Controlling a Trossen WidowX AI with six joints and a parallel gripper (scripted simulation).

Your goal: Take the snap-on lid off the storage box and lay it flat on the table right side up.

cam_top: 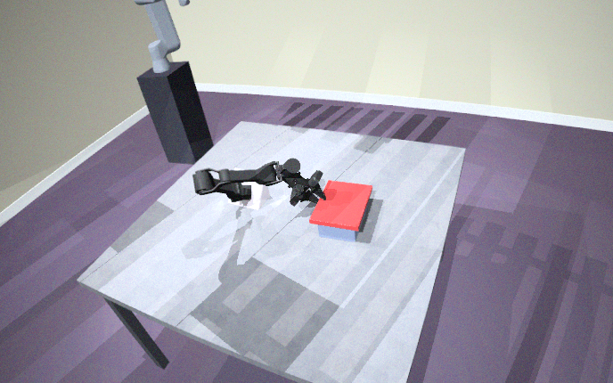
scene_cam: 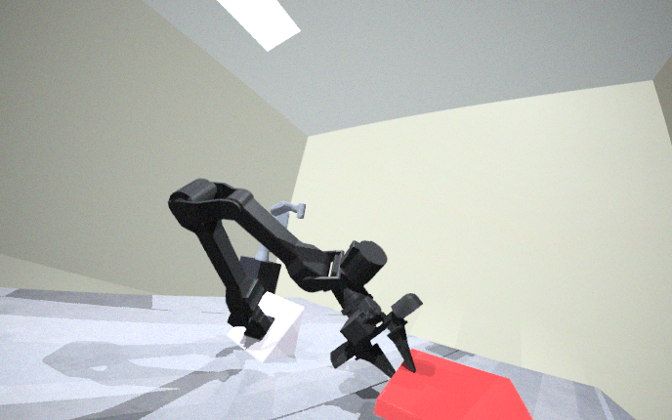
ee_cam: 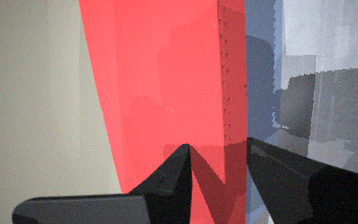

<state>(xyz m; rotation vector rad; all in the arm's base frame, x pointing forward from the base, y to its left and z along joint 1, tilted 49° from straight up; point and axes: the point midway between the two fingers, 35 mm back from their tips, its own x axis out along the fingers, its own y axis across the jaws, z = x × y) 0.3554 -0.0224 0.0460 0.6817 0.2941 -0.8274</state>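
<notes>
My gripper tip is 8 cm short of the red lid. The rest, counted from my gripper tip: pale blue storage box 8 cm ahead, 4 cm below.
</notes>
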